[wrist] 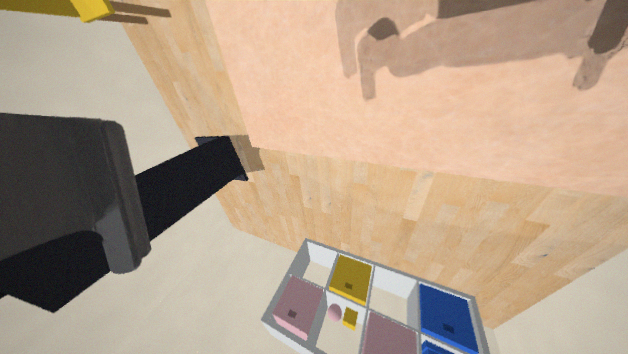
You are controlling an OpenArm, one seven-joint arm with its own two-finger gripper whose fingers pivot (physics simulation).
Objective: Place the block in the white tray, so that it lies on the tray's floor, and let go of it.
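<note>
One dark grey finger (122, 200) of my gripper shows at the left of the wrist view; the other finger does not show. The gripper is open, and its shadow on the pink-orange mat shows two fingers spread far apart. No block shows between the fingers or on the visible part of the mat. The white tray does not show in this view either.
A pinkish mat (425, 115) lies on the wooden table (350, 195). A black beam (185, 180) reaches the table's edge at the left. A grey-white compartment shelf (418, 310) with yellow, pink and blue boxes stands beyond the table. A yellow piece (92, 9) shows at top left.
</note>
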